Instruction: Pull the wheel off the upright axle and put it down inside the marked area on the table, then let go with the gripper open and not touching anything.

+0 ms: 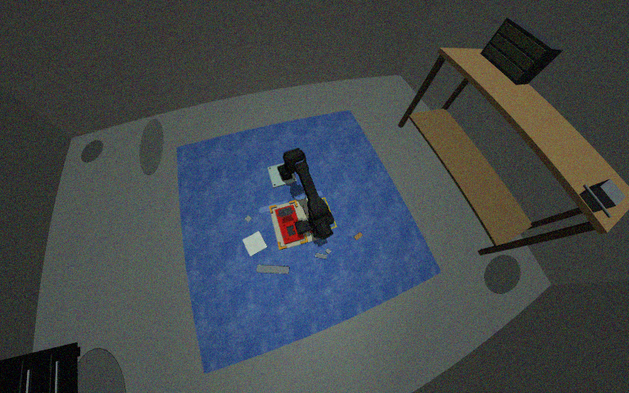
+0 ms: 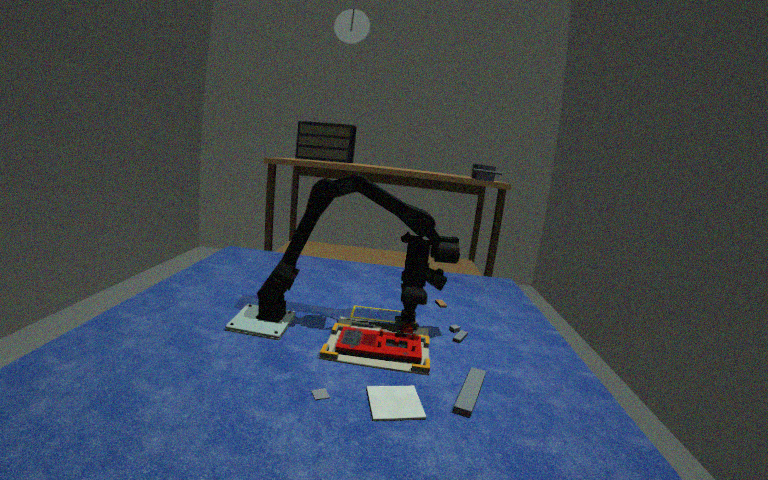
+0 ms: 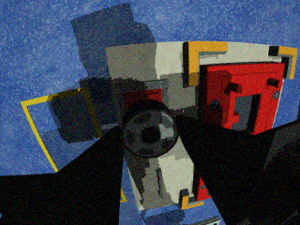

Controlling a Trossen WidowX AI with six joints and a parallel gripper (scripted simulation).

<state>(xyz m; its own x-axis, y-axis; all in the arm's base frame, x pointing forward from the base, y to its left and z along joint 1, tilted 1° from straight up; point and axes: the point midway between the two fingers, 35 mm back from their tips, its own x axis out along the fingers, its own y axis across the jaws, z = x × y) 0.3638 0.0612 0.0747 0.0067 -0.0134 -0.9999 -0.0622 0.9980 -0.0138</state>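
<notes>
My gripper tip is 2 cm above the axle. Round my gripper tip: white square plate (32 cm to the right, 5 cm below, 1 cm behind); then dark round wheel (right at my gripper tip); then grey bar (25 cm to the right, 15 cm ahead, 4 cm below).
</notes>
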